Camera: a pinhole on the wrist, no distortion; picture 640 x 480 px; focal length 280.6 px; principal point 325.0 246.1 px. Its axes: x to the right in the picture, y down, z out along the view. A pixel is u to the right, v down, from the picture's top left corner.
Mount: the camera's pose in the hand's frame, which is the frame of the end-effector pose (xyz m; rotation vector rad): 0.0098 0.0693 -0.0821 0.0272 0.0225 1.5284
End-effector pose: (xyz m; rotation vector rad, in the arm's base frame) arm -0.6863 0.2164 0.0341 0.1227 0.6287 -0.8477
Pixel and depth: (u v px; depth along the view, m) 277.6 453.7 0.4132
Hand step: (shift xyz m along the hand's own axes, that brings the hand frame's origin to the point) -0.2853 0.0109 0.3405
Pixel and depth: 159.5 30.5 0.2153
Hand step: 0.1765 -0.0653 0.1275
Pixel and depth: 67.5 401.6 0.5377
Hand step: -0.2916 -0.4131 0.4637
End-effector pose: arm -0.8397 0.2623 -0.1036 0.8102 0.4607 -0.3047
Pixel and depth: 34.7 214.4 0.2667
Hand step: 0.0367 -0.2086 0.1829
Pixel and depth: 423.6 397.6 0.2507
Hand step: -0.1137 0.1621 0.1730
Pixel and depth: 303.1 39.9 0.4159
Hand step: 0.3268 0.0224 0.3238
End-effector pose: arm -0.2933 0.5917 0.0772 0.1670 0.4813 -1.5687
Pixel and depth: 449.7 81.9 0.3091
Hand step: 0.2060 0.1978 0.2214
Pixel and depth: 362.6 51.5 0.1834
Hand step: 0.1437 0.0878 0.0972
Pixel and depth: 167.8 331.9 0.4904
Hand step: -0.1360 -0.2007 0.4122
